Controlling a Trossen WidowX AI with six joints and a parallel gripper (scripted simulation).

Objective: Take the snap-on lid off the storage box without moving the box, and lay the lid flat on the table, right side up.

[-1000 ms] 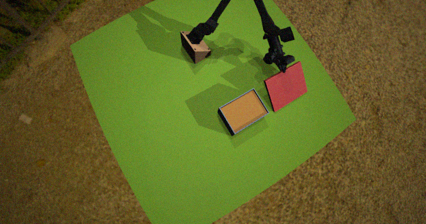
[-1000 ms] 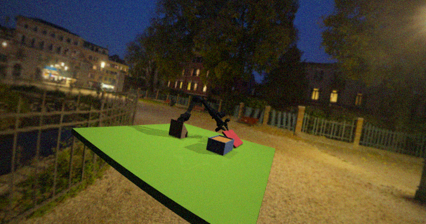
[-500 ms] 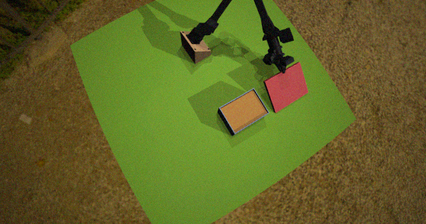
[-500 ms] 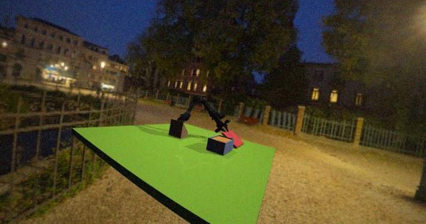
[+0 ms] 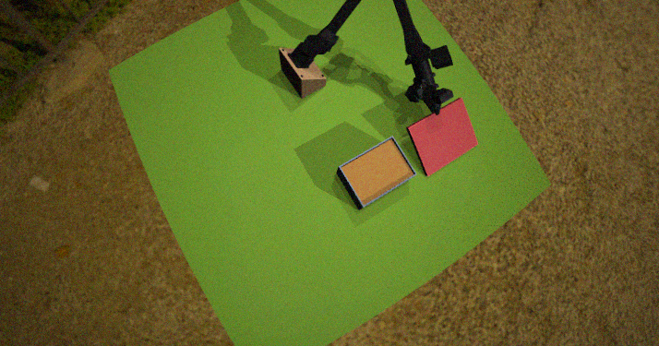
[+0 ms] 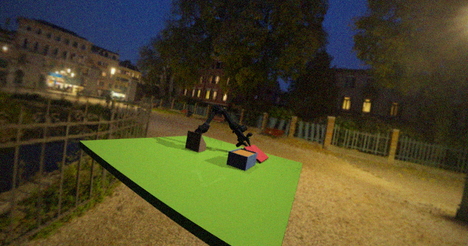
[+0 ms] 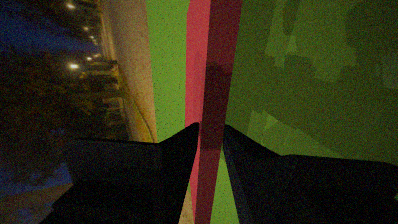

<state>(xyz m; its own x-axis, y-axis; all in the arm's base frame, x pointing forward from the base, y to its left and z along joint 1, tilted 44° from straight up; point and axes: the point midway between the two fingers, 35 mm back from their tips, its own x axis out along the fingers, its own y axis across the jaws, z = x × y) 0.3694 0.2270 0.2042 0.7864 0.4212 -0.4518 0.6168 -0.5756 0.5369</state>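
The red lid is 8 cm ahead of my gripper tip and 3 cm below it. Round my gripper tip: storage box 5 cm ahead, 29 cm to the right, 4 cm below.
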